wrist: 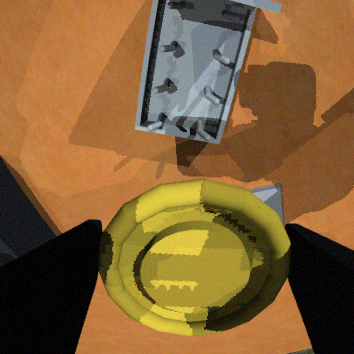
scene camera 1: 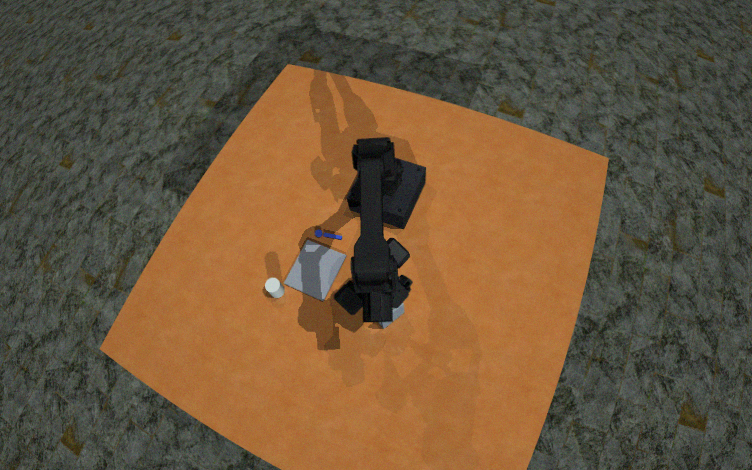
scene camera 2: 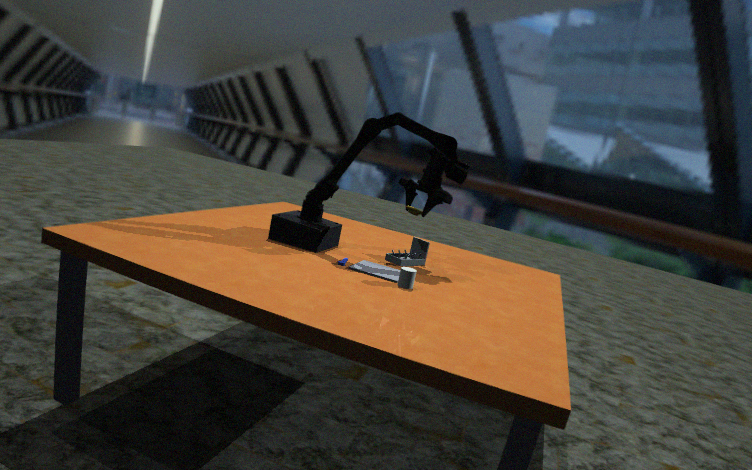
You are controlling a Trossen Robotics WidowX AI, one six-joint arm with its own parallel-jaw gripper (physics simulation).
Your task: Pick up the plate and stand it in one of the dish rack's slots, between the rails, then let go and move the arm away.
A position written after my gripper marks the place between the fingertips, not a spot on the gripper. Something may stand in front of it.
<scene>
My gripper [scene camera 1: 368, 280] holds a yellow plate [wrist: 192, 257], clear of everything else. A grey dish rack [scene camera 2: 418, 253] rests on the table. Also in view: a grey mat [scene camera 1: 313, 273].
The grey dish rack shows as well in the wrist view [wrist: 191, 63]. My gripper also shows in the wrist view [wrist: 194, 235] and in scene camera 2 [scene camera 2: 414, 213]. Scene camera 1 misses the yellow plate, which is hidden by my arm.
</scene>
